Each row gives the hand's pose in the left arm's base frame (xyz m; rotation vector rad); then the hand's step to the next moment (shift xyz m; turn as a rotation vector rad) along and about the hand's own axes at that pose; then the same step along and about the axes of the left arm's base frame.
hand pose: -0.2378 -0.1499 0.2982 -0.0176 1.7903 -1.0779
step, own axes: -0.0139 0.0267 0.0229 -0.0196 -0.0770 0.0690
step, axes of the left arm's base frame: 0.0357 0.0075 -0.0098 0.0278 -0.0825 0.0592
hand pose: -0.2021 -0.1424 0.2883 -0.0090 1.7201 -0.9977
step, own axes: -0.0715 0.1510 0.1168 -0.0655 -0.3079 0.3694
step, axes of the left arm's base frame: 0.1901 0.0600 -0.0425 0.1803 -0.3924 0.2215
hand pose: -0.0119 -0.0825 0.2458 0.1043 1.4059 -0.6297
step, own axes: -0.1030 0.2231 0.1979 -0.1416 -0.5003 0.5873
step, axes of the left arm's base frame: 0.2759 0.1369 0.0683 0.2805 -0.6198 0.3905
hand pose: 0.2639 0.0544 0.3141 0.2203 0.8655 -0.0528
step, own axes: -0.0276 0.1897 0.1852 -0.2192 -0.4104 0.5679
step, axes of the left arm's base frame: 0.1465 0.1444 0.1695 0.2278 -0.5312 0.4527
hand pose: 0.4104 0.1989 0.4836 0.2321 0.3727 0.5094
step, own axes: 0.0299 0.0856 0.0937 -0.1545 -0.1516 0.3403
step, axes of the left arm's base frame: 0.0250 0.0765 0.1026 0.0772 -0.2501 0.3068
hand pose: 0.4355 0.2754 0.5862 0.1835 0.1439 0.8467
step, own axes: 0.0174 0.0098 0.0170 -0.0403 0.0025 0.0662
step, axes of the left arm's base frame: 0.0076 0.0177 0.0178 -0.0150 -0.0356 0.0672
